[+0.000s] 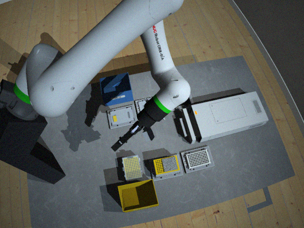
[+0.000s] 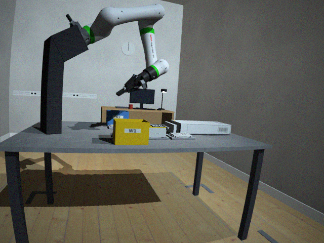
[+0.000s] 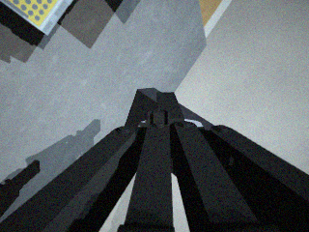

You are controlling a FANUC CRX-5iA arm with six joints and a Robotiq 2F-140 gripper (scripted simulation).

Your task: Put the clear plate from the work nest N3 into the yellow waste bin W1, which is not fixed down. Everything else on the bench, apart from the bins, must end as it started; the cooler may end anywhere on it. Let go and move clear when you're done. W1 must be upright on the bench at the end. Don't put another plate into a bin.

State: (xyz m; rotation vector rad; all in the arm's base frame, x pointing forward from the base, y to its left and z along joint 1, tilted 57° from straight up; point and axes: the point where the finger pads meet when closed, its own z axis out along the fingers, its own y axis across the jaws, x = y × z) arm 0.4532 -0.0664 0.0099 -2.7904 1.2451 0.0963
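Right now my hand is 160 mm short of the clear plate, 310 mm to the right of it and 250 mm above it. Also, from my hand: N3 label (90 mm ahead, 300 mm to the left, 260 mm below); then yellow tip rack (210 mm ahead, 70 mm to the right, 220 mm below); then yellow bin (60 mm ahead, 220 mm to the right, 230 mm below).
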